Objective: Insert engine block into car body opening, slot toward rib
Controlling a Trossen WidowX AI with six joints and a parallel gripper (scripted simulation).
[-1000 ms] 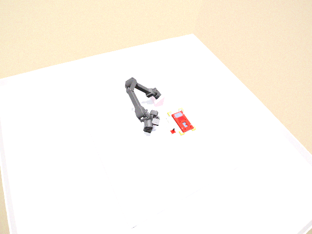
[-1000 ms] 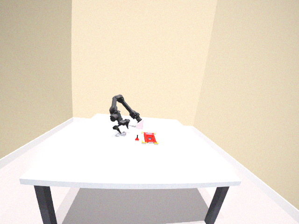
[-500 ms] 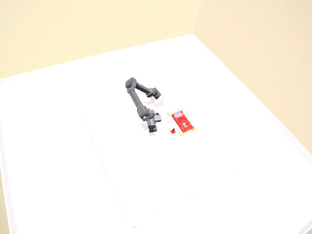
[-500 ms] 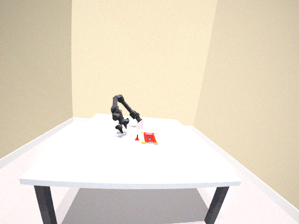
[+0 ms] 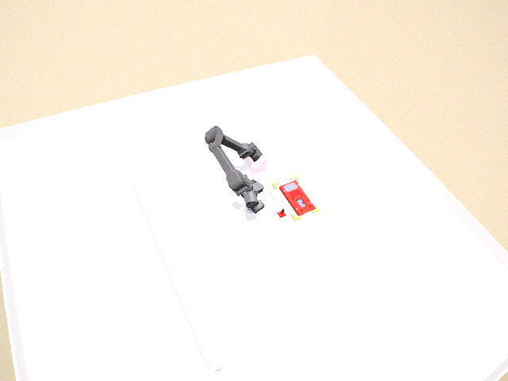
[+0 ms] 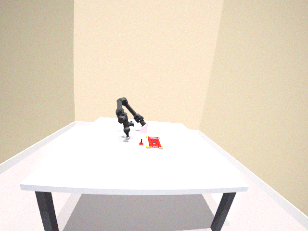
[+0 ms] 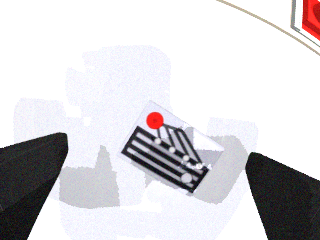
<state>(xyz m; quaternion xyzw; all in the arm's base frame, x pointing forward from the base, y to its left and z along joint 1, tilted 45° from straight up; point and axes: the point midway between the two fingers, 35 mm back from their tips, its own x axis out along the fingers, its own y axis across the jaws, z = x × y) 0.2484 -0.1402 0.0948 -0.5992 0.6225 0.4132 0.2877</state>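
Right now the engine block is 3 cm below my gripper tip, 1 cm to the right of it and 1 cm ahead of it.
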